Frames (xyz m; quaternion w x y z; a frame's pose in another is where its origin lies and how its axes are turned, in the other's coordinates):
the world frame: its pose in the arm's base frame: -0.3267 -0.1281 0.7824 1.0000 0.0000 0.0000 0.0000
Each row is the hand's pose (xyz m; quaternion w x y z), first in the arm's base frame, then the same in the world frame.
Working: the arm's base frame: its pose in the world frame: 0.3267 0.1281 -0.7824 1.0000 0.0000 0.0000 0.0000

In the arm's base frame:
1: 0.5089 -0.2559 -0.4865 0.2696 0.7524 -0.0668 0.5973
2: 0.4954 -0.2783 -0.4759 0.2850 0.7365 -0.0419 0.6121
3: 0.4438 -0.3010 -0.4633 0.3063 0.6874 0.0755 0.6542
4: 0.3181 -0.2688 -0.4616 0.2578 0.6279 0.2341 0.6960
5: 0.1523 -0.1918 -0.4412 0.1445 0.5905 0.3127 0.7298
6: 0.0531 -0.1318 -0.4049 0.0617 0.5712 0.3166 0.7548
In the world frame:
1: 0.8356 -0.1278 -1.2689 0.2696 0.7524 -0.0668 0.5973
2: 0.8221 -0.1502 -1.2583 0.2850 0.7365 -0.0419 0.6121
3: 0.7705 -0.1729 -1.2457 0.3063 0.6874 0.0755 0.6542
4: 0.6448 -0.1407 -1.2440 0.2578 0.6279 0.2341 0.6960
5: 0.4790 -0.0637 -1.2236 0.1445 0.5905 0.3127 0.7298
6: 0.3798 -0.0037 -1.1873 0.0617 0.5712 0.3166 0.7548

